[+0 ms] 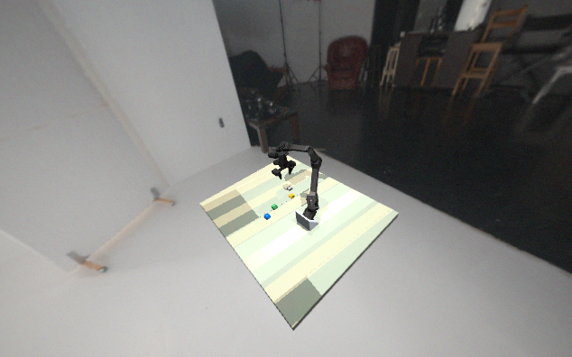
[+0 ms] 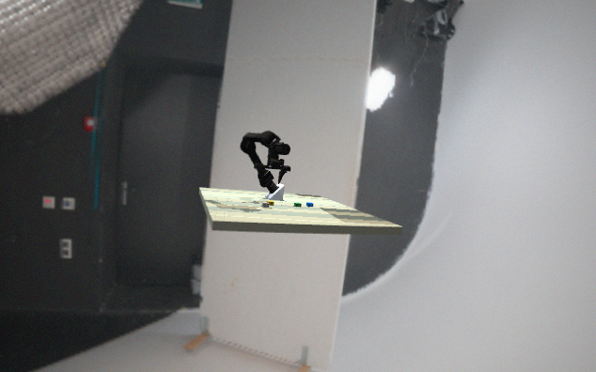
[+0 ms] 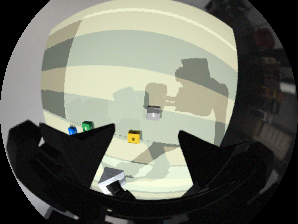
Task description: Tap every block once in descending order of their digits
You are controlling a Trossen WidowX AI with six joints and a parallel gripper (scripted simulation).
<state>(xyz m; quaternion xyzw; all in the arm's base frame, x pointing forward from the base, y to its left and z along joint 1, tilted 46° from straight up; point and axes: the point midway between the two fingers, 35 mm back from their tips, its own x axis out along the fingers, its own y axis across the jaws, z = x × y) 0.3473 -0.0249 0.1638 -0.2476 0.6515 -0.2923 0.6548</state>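
Right now the yellow block is 120 mm below my gripper tip, 90 mm behind it and 40 mm to the left of it. From my gripper tip the other things lie so: grey-white block (120 mm below, 20 mm to the right, 10 mm behind); then green block (190 mm to the left, 120 mm below, 70 mm behind); then blue block (280 mm to the left, 120 mm below, 100 mm behind).
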